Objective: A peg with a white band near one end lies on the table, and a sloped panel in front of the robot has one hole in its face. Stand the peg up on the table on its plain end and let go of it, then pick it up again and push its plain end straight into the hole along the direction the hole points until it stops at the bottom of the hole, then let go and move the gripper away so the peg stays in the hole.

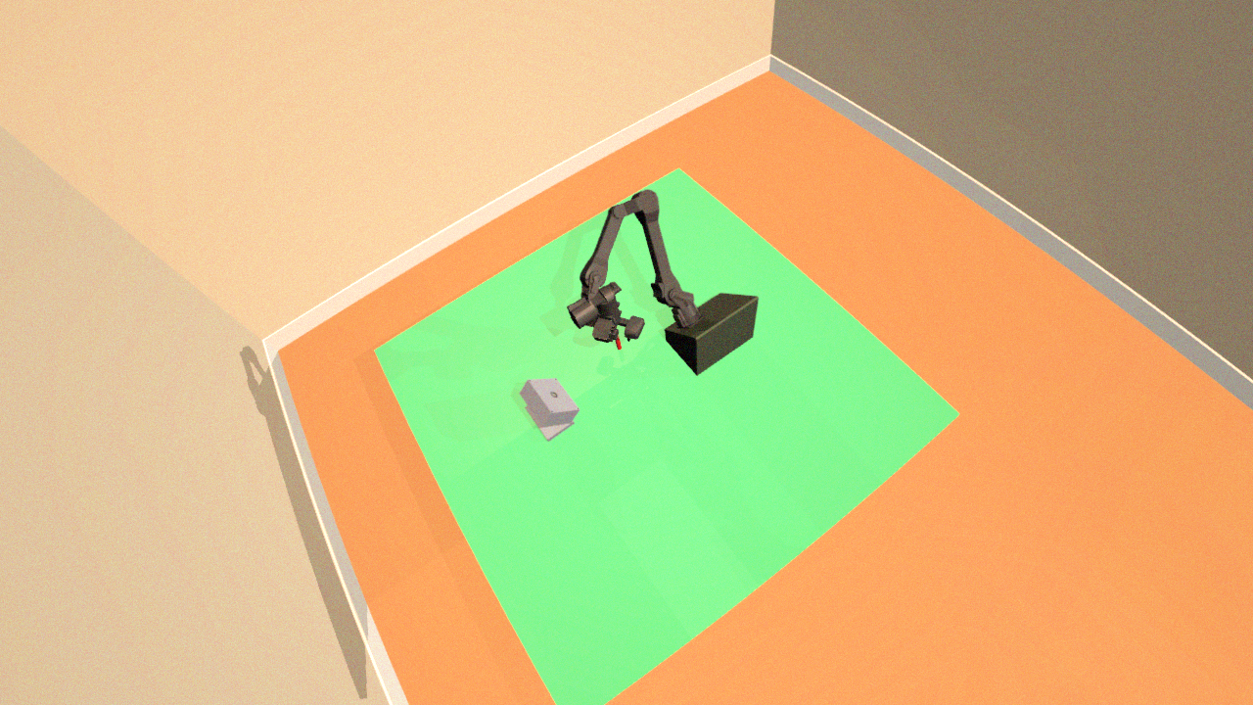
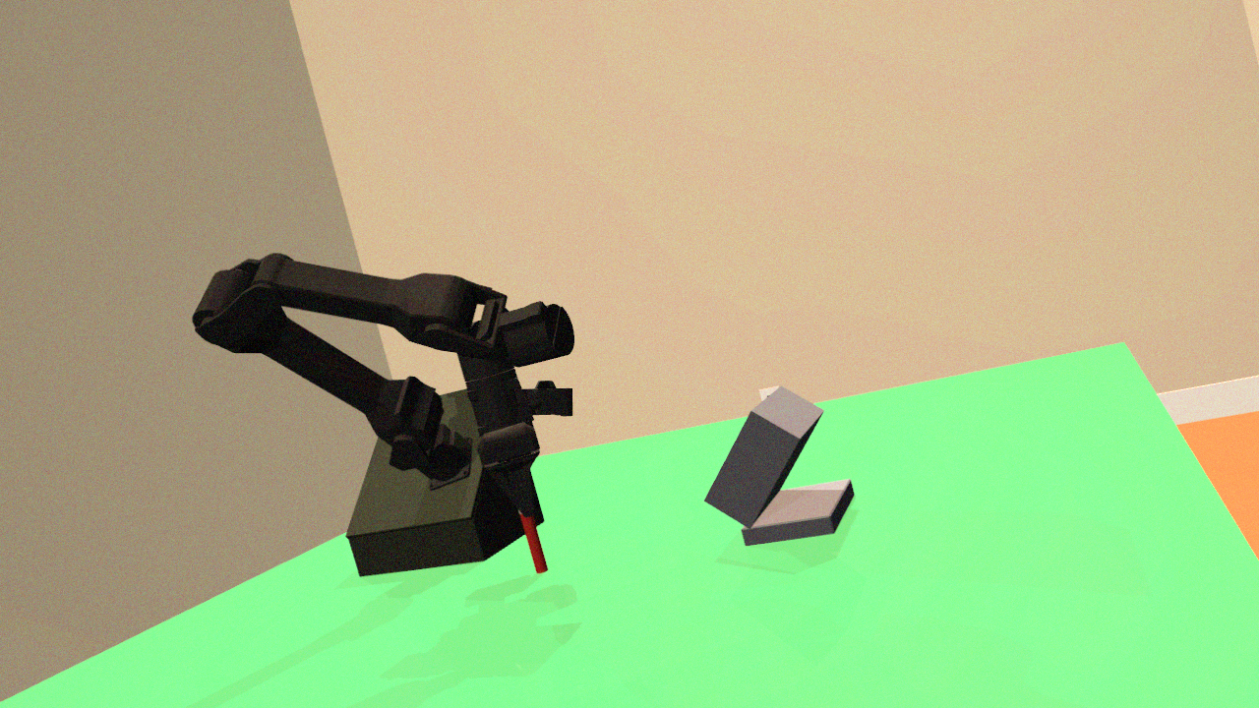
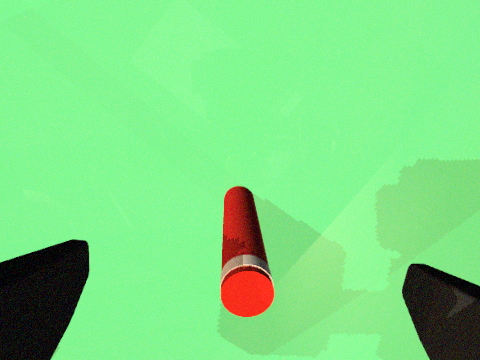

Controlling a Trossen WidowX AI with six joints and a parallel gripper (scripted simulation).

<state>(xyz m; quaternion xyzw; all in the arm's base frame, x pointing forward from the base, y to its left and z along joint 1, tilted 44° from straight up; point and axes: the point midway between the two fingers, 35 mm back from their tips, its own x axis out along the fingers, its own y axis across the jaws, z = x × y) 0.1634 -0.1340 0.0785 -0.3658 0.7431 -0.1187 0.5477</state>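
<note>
My gripper tip is now 2 cm above the red peg. Also, from my gripper tip: grey sloped panel 27 cm ahead, 2 cm to the left; then flat grey foot 29 cm ahead, 7 cm below, 2 cm to the left.
</note>
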